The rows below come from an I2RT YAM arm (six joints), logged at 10 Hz.
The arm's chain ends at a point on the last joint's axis. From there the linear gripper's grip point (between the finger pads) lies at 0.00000 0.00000 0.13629 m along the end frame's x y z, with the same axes.
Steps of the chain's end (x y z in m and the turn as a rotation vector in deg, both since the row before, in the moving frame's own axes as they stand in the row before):
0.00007 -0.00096 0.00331 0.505 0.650 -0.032
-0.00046 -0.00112 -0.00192 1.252 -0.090 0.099
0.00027 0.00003 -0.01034 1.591 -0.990 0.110
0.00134 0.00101 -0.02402 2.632 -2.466 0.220
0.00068 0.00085 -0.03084 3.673 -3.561 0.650
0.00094 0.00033 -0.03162 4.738 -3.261 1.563
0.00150 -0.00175 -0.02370 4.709 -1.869 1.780
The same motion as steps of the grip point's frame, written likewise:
0.00162 -0.00216 0.00330 0.505 0.650 -0.032
-0.00067 -0.00410 -0.00195 1.252 -0.090 0.099
-0.00208 -0.00376 -0.01041 1.591 -0.990 0.110
-0.00451 -0.00526 -0.02429 2.632 -2.466 0.220
-0.00773 -0.00792 -0.03138 3.673 -3.561 0.650
-0.00665 -0.01103 -0.03231 4.738 -3.261 1.563
-0.00277 -0.01300 -0.02423 4.709 -1.869 1.780

